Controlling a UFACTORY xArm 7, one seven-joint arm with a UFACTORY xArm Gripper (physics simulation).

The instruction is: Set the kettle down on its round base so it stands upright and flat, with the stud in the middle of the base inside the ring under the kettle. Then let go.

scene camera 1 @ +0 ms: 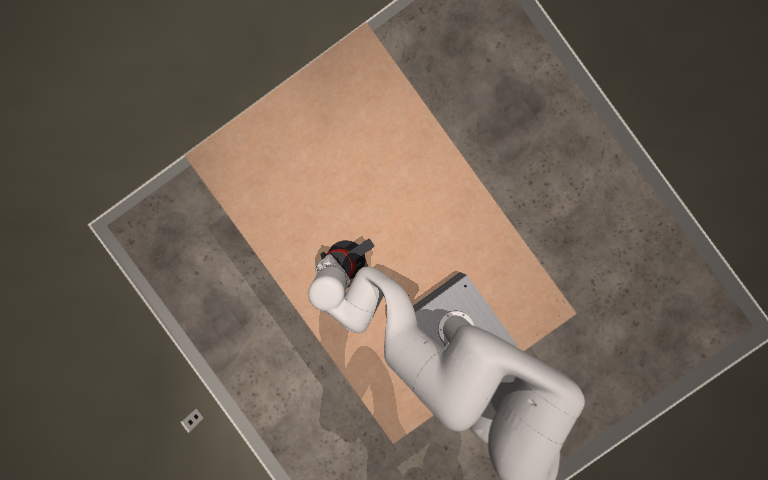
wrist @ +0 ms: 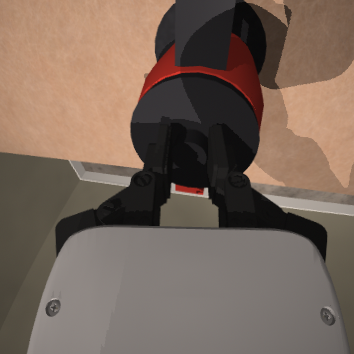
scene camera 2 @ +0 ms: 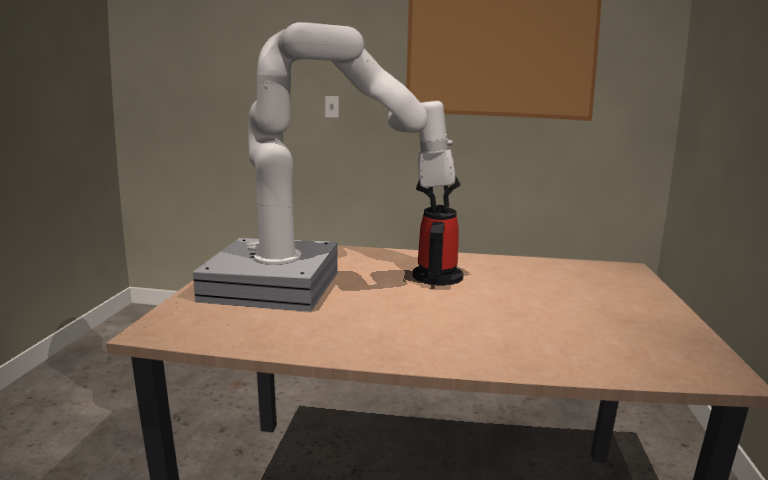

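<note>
The red kettle (scene camera 1: pixel 351 262) (scene camera 2: pixel 447 243) (wrist: pixel 245 77) with a black lid looks upright, or very nearly so, over its round black base (scene camera 2: pixel 454 277) (wrist: pixel 165 37). In scene camera 2 its underside is at the top of the base and looks roughly centred. No clear gap shows, but contact cannot be told for certain. The stud and the ring under the kettle are hidden. The black handle (scene camera 1: pixel 363 247) (scene camera 2: pixel 435 251) (wrist: pixel 205 32) points away from the gripper's body in the wrist view. My gripper (scene camera 2: pixel 440 208) (wrist: pixel 189 141) points down from above, shut on the lid's knob.
The base stands on the wooden table (scene camera 1: pixel 351 141) (scene camera 2: pixel 538 322), near its far long edge in scene camera 2. The grey mounting block (scene camera 1: pixel 481 305) (scene camera 2: pixel 254 288) of the arm stands on the same table, to the left of the kettle in scene camera 2. A wall is behind.
</note>
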